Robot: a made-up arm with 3 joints. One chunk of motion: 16 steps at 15 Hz.
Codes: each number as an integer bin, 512 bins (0 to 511) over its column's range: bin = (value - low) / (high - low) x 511, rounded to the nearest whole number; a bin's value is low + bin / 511 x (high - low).
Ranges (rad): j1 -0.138..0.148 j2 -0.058..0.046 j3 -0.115..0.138
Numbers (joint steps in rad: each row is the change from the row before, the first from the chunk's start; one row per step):
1: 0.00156 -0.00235 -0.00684
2: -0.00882 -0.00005 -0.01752
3: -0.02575 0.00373 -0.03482
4: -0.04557 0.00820 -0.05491
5: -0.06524 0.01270 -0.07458
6: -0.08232 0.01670 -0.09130
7: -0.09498 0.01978 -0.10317
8: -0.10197 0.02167 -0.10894
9: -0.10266 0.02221 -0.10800
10: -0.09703 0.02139 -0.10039
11: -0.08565 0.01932 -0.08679
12: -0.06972 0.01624 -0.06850
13: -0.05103 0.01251 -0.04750
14: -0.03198 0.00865 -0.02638
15: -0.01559 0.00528 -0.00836
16: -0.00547 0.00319 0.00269
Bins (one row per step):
1: 249 273 218
2: 231 285 197
3: 201 303 162
4: 165 325 121
5: 130 347 82
6: 99 367 48
7: 77 382 24
8: 64 391 12
9: 63 394 14
10: 73 390 30
11: 94 380 57
12: 122 365 94
13: 155 346 136
14: 189 327 179
15: 219 311 215
16: 237 301 238

